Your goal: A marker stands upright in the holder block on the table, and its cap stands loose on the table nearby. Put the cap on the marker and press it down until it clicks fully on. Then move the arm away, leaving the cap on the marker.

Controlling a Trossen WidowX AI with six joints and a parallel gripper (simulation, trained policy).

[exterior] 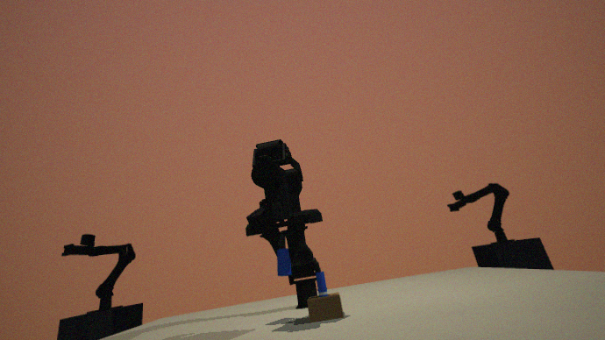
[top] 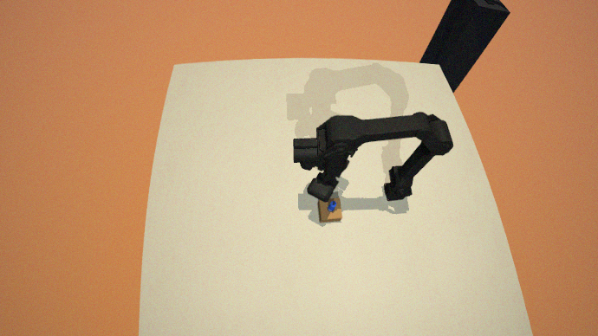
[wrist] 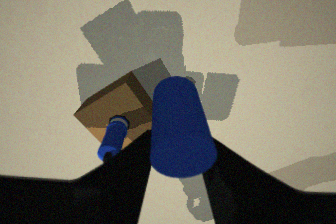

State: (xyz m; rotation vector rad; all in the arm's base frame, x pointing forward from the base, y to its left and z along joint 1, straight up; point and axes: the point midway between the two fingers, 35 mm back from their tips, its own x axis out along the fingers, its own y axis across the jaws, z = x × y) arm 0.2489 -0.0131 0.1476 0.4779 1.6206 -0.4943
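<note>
Now: the blue marker 60 mm to the left of my gripper tip and 40 mm below it. The rest, counted from my gripper tip: tan holder block (90 mm below, 60 mm to the left); then blue cap (10 mm to the right, 10 mm ahead).
</note>
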